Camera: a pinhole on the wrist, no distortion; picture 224 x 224 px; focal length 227.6 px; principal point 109.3 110.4 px. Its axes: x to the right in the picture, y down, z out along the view. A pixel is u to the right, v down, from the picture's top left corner.
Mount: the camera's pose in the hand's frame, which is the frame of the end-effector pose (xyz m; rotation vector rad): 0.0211 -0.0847 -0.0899 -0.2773 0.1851 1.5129
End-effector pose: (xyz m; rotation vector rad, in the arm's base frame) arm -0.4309 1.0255 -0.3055 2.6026 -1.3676 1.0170
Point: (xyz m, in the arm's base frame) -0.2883 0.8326 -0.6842
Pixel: 122.7 114.2
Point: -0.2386 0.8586 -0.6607
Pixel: 99.7 107.5
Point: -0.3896 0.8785 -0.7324
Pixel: 147.9 157.3
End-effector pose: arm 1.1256 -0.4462 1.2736 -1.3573 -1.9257 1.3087
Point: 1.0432 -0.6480 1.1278
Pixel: 145.2 194.7
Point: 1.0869 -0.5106 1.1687
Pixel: 194.4 147.9
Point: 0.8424 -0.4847 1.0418
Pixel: 121.6 48.9
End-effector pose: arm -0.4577 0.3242 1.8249 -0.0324 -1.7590 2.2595
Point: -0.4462 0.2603 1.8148
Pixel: 183.8 166.5
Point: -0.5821 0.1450 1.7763
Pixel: 190.3 66.5
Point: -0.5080 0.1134 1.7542
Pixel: 189.4 124.9
